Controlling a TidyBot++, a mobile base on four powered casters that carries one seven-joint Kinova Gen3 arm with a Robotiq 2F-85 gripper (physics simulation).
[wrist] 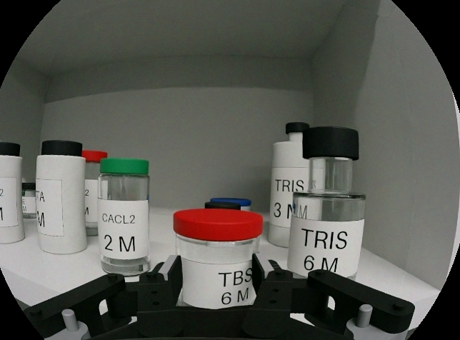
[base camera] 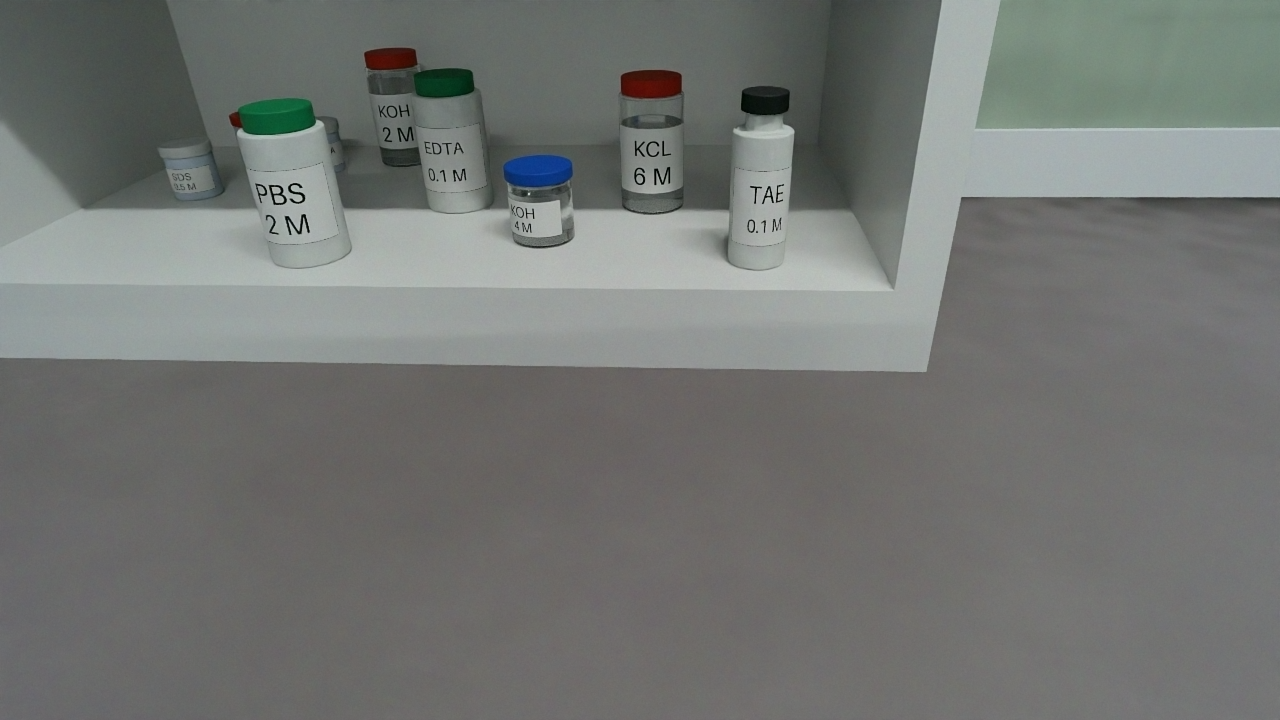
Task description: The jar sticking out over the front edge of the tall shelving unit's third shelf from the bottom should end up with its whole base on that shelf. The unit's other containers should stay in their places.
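Frame: origin at the arm's base, x left, y back, z up, level; metres.
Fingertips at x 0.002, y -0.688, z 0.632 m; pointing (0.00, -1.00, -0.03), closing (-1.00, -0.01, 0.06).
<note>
Offsets run from my fingertips to a thing's top centre.
The jar labelled TBS 6 M, with a red lid (wrist: 218, 226), stands upright at the front of the shelf (wrist: 162, 240) in the wrist view. Its lower end is hidden behind the gripper, so its base and the shelf edge under it do not show. My gripper (wrist: 216, 268) is partly open, with a fingertip on each side of the jar's lower body, below the lid. The right fingertip overlaps the label's edge in view; contact cannot be told. The gripper does not show in the base view.
The TRIS 6 M bottle (wrist: 327, 245) stands close right of the jar, TRIS 3 M (wrist: 285, 200) behind it. The CACL2 jar (wrist: 124, 220) and white bottles (wrist: 61, 205) stand left. A blue lid (wrist: 231, 201) shows behind. The base view shows a shelf (base camera: 447, 326) holding PBS @(dx +0.308, dy -0.080, dz -0.818 m) (base camera: 295, 197) and TAE @(dx -0.101, dy -0.046, dz -0.808 m) (base camera: 760, 192).
</note>
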